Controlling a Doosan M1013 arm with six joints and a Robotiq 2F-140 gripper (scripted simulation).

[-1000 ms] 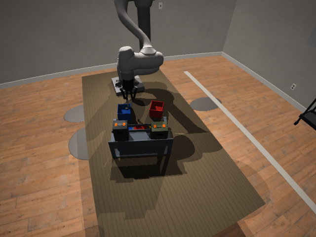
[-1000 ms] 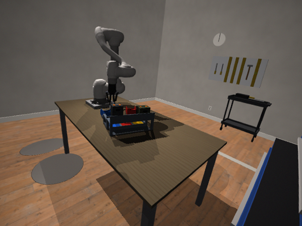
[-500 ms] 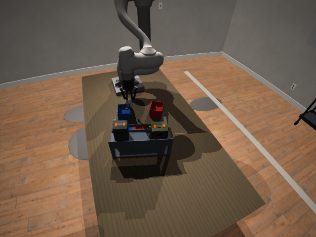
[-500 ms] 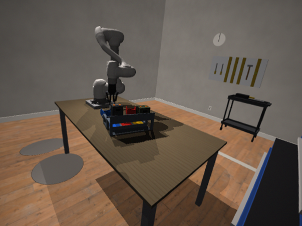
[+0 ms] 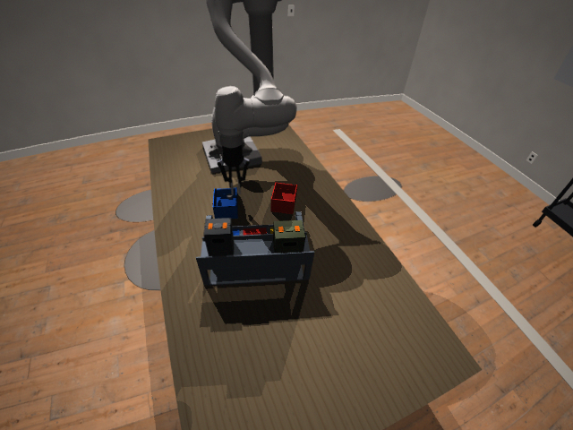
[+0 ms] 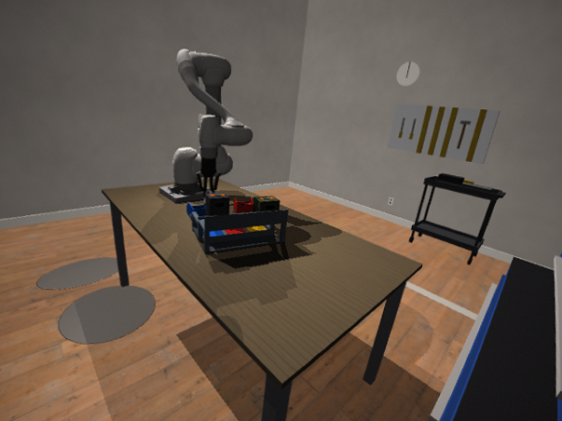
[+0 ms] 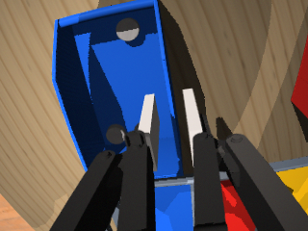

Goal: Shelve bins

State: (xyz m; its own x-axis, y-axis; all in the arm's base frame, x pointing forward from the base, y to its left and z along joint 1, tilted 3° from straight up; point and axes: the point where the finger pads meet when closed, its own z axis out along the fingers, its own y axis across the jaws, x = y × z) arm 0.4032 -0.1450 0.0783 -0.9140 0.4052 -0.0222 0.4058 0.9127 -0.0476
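Now: hand 7 cm above the blue bin, 4 cm to the left of it and 2 cm past it. From my hand the other things lie so: green toolbox 38 cm ahead, 4 cm above, 2 cm to the left; red bin 21 cm to the left, 7 cm below, 7 cm ahead; dark box 28 cm ahead, 18 cm to the right, 5 cm above.
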